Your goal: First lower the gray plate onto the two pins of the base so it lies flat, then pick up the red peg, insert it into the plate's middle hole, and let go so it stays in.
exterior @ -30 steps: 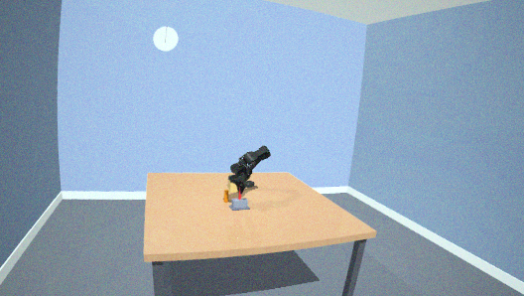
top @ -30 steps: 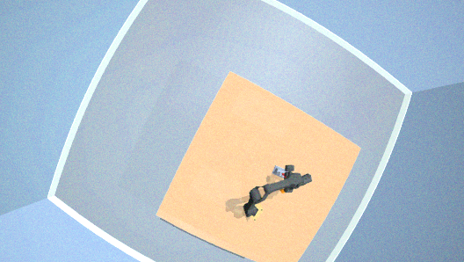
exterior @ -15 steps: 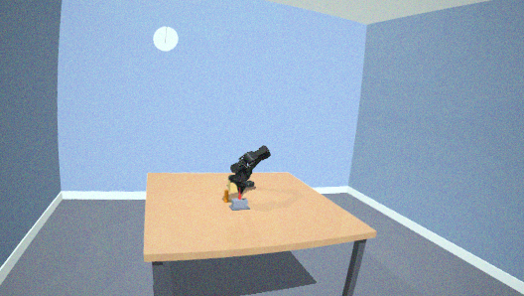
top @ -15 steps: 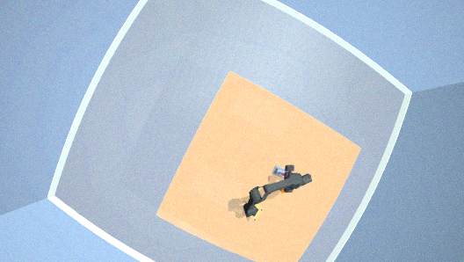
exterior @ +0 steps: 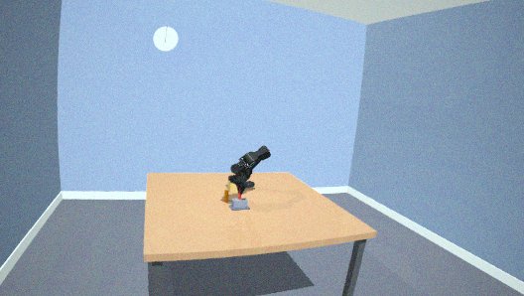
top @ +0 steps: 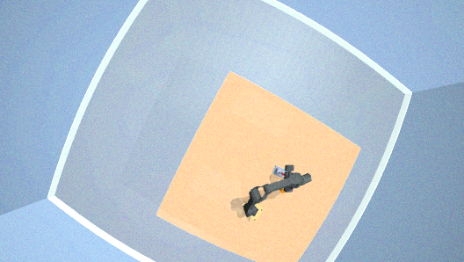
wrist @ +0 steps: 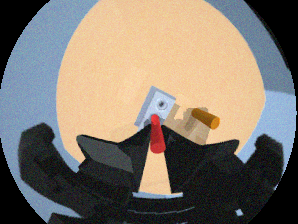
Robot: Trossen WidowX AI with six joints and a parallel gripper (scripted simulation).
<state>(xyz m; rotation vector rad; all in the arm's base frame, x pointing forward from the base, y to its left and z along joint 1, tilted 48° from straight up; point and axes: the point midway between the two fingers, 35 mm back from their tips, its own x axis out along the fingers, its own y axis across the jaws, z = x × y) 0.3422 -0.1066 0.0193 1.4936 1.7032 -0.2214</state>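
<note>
Now: gripper tip right at the red peg. Also, from my gripper tip: gray block (5 cm below); then small orange piece (11 cm behind, 6 cm to the right, 6 cm below).
</note>
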